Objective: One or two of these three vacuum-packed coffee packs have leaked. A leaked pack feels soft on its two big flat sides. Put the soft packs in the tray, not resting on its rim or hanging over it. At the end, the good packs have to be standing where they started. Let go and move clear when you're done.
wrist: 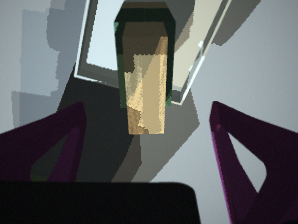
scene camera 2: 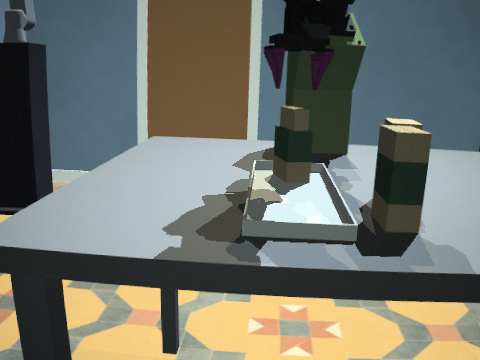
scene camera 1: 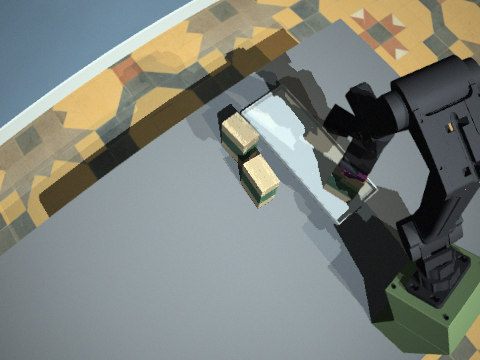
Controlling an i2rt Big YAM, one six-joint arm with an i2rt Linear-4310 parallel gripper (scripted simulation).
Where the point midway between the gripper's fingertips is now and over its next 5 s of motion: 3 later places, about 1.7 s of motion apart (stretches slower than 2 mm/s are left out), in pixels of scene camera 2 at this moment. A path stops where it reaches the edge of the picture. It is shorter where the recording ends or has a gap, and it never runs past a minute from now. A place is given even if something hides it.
My gripper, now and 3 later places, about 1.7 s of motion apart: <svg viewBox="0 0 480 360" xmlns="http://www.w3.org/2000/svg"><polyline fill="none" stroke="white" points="296,89 407,90 403,115 401,142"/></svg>
